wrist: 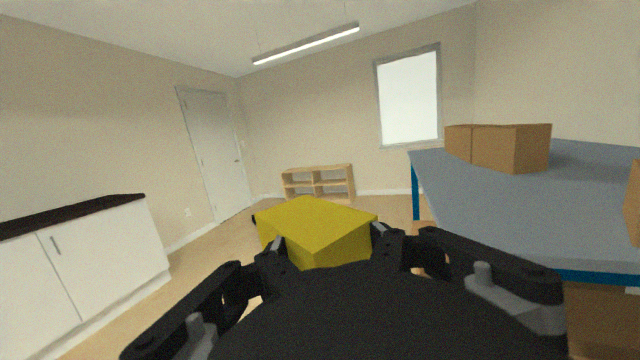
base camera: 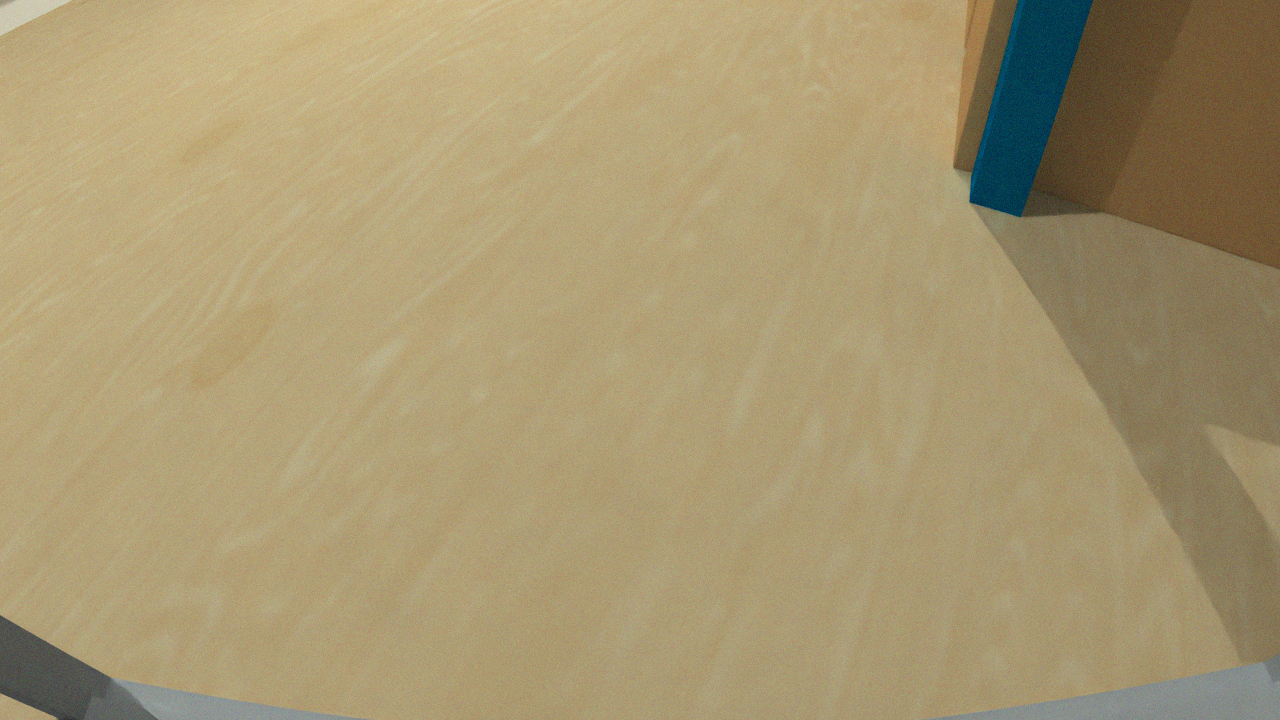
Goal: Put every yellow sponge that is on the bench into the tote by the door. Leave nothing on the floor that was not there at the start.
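Frame: origin at the arm's base, x left, y back, z up, level; millimetres.
Where they show: gripper, between the fingertips: [wrist: 327,236].
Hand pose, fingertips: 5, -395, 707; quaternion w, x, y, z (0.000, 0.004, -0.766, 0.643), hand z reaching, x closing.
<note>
Each offset is from my fingertips to the top centre of the thing, as dx, dy, dz. "spot": to the spot under its first point. Level surfaces: height alone.
My gripper [wrist: 327,236] is shut on a yellow sponge @(+14, -15, +17) [wrist: 312,225], a block held level between the fingertips in front of the wrist camera. The blue-grey bench @(dz -189) [wrist: 500,215] is to the right in the wrist view. No other yellow sponge can be seen on the part of it that shows. The grey door [wrist: 215,150] is at the back left. A small black edge shows just left of the sponge, low in front of the back wall; the sponge hides the rest, so I cannot tell if it is the tote. The gripper does not show in the base view.
Brown boxes @(-842, -684, -9) [wrist: 515,150] stand on the bench, and another box @(spot: -570, -164, -132) [wrist: 634,205] is at the right edge. A blue bench leg @(spot: -307, -203, -996) [base camera: 1029,107] and a brown box [base camera: 1190,116] stand at the upper right. A white cabinet [wrist: 110,250] is left; a wooden shelf [wrist: 351,182] is at the back.
</note>
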